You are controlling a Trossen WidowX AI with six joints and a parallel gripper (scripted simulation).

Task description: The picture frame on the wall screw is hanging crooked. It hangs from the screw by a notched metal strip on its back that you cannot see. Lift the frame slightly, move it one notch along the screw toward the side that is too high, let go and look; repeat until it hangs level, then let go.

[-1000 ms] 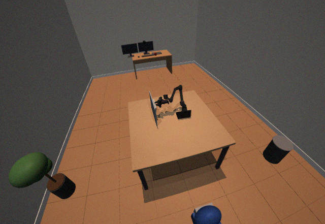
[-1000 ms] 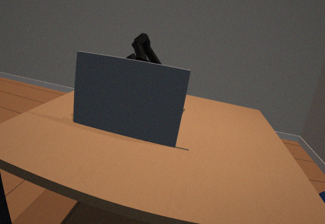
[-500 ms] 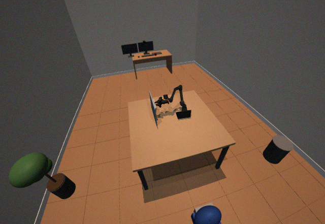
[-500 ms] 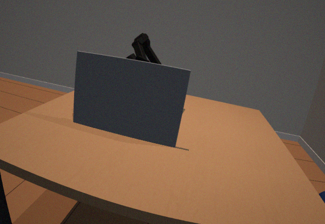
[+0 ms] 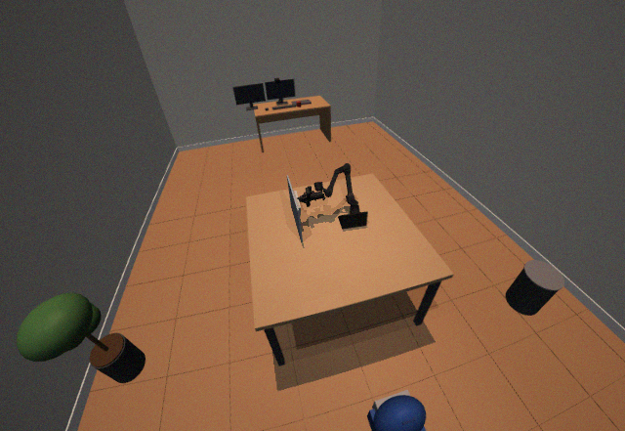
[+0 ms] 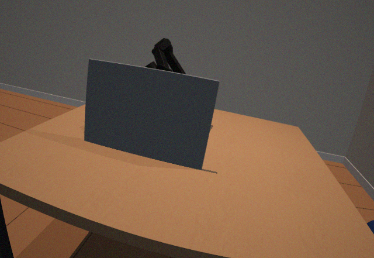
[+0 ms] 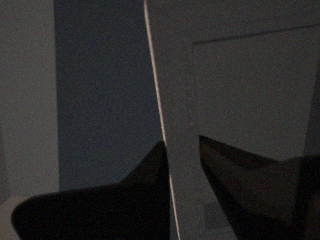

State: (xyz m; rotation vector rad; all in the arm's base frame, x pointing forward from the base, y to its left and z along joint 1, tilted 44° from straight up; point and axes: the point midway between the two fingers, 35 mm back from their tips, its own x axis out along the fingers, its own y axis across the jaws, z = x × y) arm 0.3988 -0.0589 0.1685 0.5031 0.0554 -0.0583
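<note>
My gripper tip is now 1 cm short of the picture frame, 1 cm to the left of it and 5 cm above it. From my gripper tip the other things lie so: blue-grey wall panel: 2 cm ahead, 7 cm below.
</note>
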